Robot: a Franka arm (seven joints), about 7 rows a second.
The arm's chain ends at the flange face. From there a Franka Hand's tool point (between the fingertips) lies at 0.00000 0.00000 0.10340 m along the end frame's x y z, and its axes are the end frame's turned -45 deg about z.
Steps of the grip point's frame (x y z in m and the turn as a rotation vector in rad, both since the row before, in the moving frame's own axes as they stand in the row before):
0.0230, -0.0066, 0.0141, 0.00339, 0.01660, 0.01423
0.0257, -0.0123, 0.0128, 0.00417, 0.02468, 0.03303
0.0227, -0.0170, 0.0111, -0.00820, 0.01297, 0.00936
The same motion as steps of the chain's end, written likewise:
0.0106, -0.0195, 0.0141, 0.01414, 0.00934, 0.01423
0.0079, -0.0248, 0.0128, 0.02040, 0.01450, 0.03303
0.0025, -0.0277, 0.0111, 0.00337, 0.01497, 0.00936

